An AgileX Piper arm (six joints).
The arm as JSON. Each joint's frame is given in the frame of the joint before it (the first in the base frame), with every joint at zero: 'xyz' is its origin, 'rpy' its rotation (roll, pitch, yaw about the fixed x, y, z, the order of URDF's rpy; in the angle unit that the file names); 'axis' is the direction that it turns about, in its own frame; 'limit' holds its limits. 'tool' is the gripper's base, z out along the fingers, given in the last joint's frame.
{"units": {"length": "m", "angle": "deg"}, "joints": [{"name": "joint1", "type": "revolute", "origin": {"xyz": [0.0, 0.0, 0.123], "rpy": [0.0, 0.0, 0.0]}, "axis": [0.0, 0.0, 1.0], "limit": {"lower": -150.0, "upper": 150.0}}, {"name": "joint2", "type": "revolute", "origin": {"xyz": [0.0, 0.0, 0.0], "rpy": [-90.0, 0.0, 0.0]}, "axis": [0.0, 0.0, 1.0], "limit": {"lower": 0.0, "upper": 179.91}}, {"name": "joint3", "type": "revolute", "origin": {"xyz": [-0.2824, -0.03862, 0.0], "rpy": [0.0, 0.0, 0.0]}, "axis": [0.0, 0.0, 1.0], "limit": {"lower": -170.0, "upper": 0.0}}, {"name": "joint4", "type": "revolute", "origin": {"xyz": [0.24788, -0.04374, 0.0], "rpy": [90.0, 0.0, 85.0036]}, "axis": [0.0, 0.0, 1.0], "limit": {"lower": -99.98, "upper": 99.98}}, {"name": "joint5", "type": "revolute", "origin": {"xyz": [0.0, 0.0, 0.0], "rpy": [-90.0, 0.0, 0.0]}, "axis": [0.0, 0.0, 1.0], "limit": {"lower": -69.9, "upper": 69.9}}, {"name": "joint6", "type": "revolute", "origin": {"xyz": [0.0, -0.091, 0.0], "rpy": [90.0, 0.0, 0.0]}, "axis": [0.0, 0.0, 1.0], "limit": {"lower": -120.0, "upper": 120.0}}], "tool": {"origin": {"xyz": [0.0, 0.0, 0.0], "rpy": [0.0, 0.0, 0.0]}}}
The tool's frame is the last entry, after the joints.
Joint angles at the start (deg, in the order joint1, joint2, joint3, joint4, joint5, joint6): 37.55, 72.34, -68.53, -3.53, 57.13, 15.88
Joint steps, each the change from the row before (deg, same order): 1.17, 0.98, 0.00, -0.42, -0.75, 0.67; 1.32, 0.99, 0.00, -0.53, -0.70, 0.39; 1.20, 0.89, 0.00, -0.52, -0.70, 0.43; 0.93, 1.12, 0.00, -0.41, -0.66, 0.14; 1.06, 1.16, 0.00, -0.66, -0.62, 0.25; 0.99, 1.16, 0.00, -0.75, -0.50, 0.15; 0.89, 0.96, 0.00, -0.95, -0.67, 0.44; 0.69, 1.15, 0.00, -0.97, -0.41, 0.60; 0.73, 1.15, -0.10, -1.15, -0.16, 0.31
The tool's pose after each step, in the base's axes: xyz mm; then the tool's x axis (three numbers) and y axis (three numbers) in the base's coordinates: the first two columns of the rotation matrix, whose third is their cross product. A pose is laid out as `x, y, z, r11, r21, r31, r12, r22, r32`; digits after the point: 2 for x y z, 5 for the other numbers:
203.98, 156.85, 352.07, -0.77613, -0.30487, -0.55198, -0.42016, 0.90276, 0.09216
204.45, 164.13, 348.25, -0.77045, -0.32301, -0.54960, -0.43663, 0.89554, 0.08576
204.69, 170.81, 344.81, -0.76462, -0.33829, -0.54856, -0.45091, 0.88895, 0.08031
206.04, 177.23, 340.17, -0.76036, -0.35534, -0.54367, -0.46450, 0.88258, 0.07278
207.04, 183.98, 335.23, -0.75460, -0.37488, -0.53856, -0.47906, 0.87561, 0.06173
207.99, 190.33, 330.10, -0.74811, -0.39639, -0.53217, -0.49394, 0.86819, 0.04769
208.87, 195.84, 326.05, -0.74025, -0.41172, -0.53152, -0.50467, 0.86262, 0.03466
210.53, 200.83, 320.76, -0.73781, -0.42488, -0.52452, -0.50995, 0.85996, 0.02071
211.94, 205.68, 315.76, -0.73185, -0.44491, -0.51619, -0.51963, 0.85439, 0.00032

